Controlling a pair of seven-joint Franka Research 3 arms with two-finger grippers.
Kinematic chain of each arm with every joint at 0, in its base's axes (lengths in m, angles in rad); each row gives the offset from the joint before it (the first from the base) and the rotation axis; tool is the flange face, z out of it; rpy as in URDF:
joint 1: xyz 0 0 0.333 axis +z
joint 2: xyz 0 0 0 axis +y
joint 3: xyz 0 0 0.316 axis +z
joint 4: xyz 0.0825 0 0 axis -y
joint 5: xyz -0.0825 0 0.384 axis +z
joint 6: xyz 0 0 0 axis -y
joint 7: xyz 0.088 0 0 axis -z
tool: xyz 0 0 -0.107 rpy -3.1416 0 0
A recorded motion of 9 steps. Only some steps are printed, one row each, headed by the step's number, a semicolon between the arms.
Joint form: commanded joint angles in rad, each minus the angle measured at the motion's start. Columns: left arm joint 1, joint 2, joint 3, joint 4, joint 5, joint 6, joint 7; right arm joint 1, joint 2, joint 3, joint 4, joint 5, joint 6, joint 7.
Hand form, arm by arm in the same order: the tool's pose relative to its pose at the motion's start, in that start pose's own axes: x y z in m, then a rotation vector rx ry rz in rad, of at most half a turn. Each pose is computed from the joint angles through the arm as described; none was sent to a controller.
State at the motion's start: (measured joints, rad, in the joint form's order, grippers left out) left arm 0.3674 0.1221 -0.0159 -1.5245 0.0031 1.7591 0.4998; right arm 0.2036 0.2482 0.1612 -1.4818 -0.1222 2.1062 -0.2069
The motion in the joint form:
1: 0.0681 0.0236 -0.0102 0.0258 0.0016 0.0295 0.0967; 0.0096 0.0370 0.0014 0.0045 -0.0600 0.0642 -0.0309
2: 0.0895 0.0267 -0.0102 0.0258 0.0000 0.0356 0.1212; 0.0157 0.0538 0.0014 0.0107 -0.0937 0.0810 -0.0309
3: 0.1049 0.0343 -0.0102 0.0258 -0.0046 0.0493 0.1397; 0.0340 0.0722 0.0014 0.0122 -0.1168 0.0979 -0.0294
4: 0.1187 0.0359 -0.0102 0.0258 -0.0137 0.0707 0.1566; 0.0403 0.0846 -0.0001 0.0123 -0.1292 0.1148 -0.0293
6: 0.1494 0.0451 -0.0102 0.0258 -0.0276 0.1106 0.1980; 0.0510 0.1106 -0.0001 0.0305 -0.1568 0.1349 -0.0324
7: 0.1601 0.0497 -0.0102 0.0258 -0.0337 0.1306 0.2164; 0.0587 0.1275 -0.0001 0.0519 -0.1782 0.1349 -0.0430
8: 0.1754 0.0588 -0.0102 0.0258 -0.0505 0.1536 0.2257; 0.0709 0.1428 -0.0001 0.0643 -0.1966 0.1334 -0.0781
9: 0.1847 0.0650 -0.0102 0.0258 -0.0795 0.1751 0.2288; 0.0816 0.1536 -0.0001 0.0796 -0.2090 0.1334 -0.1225
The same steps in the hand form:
1: -0.0097 -0.0364 -0.0001 0.0226 0.0233 0.0392; 0.0080 -0.0037 0.0179 -0.0452 0.0243 -0.0735
2: -0.0157 -0.0481 0.0012 0.0255 0.0249 0.0421; 0.0113 -0.0060 0.0252 -0.0686 0.0267 -0.0980
3: -0.0185 -0.0574 0.0048 0.0271 0.0313 0.0444; 0.0156 -0.0178 0.0353 -0.0766 0.0281 -0.1275
4: -0.0209 -0.0653 0.0038 0.0335 0.0513 0.0456; 0.0175 -0.0212 0.0423 -0.0829 0.0325 -0.1405
6: -0.0270 -0.0836 0.0057 0.0466 0.0808 0.0529; 0.0239 -0.0266 0.0504 -0.0990 0.0439 -0.1690
7: -0.0287 -0.0904 0.0066 0.0539 0.0952 0.0588; 0.0290 -0.0295 0.0525 -0.1130 0.0466 -0.1965
8: -0.0309 -0.0997 0.0102 0.0530 0.1148 0.0479; 0.0325 -0.0366 0.0574 -0.1214 0.0409 -0.2523
9: -0.0310 -0.1050 0.0119 0.0432 0.1435 0.0328; 0.0369 -0.0425 0.0577 -0.1291 0.0434 -0.3115

